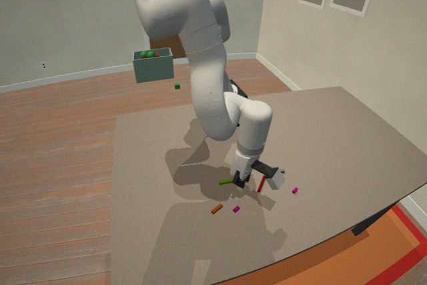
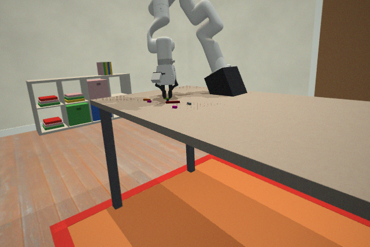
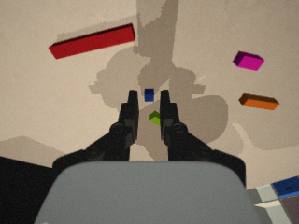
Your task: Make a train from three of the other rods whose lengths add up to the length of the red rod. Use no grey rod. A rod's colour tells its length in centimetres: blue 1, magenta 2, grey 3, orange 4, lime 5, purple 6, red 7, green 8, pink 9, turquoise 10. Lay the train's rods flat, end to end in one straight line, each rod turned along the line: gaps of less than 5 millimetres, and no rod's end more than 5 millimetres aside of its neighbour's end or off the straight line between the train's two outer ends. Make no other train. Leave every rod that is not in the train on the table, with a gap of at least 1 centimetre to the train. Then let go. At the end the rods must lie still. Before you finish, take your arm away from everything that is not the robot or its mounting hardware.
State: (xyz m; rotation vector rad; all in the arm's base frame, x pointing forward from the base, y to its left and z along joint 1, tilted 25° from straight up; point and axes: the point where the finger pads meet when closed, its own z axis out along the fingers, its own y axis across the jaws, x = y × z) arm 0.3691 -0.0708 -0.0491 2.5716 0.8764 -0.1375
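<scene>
Right now the blue rod is 3 cm below my hand. From my hand the other things lie so: red rod 7 cm to the left, 3 cm below, 2 cm ahead; lime rod 5 cm to the right, 3 cm below, 2 cm behind; orange rod 10 cm to the right, 7 cm ahead, 3 cm below.
</scene>
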